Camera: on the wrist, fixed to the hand. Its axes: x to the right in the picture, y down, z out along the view.
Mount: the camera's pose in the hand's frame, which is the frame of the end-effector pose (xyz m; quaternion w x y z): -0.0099 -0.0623 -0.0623 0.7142 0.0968 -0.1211 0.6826
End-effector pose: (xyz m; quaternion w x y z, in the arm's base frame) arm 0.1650 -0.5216 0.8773 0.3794 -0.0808 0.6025 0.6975
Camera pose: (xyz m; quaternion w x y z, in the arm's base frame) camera 0.1895 -0.5829 0.8181 0.1244 -0.4747 -0.5070 -0.7086
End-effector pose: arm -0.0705 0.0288 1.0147 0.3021 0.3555 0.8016 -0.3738
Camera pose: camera -0.1281 0.0470 1.0796 0.5336 0.7850 0.2571 -0.1814
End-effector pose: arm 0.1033 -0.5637 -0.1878 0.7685 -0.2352 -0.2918 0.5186
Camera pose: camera 0.1847 -0.5985 -0.1932 0.1823 -0.2300 -0.0907 0.9517
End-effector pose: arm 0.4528 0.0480 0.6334 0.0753 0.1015 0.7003 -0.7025
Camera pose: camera 0.4492 0.1104 0.6963 0.6083 0.4727 0.3538 -0.5304
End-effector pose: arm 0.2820 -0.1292 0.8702 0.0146 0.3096 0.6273 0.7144
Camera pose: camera 0.2384 -0.1753 0.8083 0.4312 -0.7372 -0.3041 -0.4220
